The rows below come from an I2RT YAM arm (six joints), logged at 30 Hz.
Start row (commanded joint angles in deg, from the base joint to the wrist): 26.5 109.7 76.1 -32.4 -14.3 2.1
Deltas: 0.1 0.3 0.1 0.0 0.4 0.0; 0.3 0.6 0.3 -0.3 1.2 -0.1; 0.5 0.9 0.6 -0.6 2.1 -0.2; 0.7 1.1 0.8 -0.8 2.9 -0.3; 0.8 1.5 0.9 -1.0 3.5 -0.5; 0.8 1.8 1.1 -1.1 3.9 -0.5; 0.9 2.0 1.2 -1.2 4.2 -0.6; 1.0 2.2 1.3 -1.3 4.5 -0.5; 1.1 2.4 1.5 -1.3 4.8 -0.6; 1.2 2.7 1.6 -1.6 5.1 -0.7; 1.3 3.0 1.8 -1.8 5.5 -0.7; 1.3 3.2 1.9 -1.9 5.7 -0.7; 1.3 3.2 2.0 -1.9 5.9 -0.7; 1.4 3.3 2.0 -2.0 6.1 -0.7; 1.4 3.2 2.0 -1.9 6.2 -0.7; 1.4 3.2 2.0 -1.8 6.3 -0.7; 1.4 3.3 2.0 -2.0 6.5 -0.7
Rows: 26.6 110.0 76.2 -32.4 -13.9 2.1; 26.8 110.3 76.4 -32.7 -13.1 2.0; 27.0 110.6 76.7 -33.0 -12.2 1.9; 27.2 110.8 76.9 -33.2 -11.4 1.8; 27.3 111.2 77.0 -33.4 -10.8 1.6; 27.3 111.5 77.2 -33.5 -10.4 1.6; 27.4 111.7 77.3 -33.6 -10.1 1.5; 27.5 111.9 77.4 -33.7 -9.8 1.6; 27.6 112.1 77.6 -33.7 -9.5 1.5; 27.7 112.4 77.7 -34.0 -9.2 1.4; 27.8 112.7 77.9 -34.2 -8.8 1.4; 27.8 112.9 78.0 -34.3 -8.6 1.4; 27.8 112.9 78.1 -34.3 -8.4 1.4; 27.9 113.0 78.1 -34.4 -8.2 1.4; 27.9 112.9 78.1 -34.3 -8.1 1.4; 27.9 112.9 78.1 -34.2 -8.0 1.4; 27.9 113.0 78.1 -34.4 -7.8 1.4
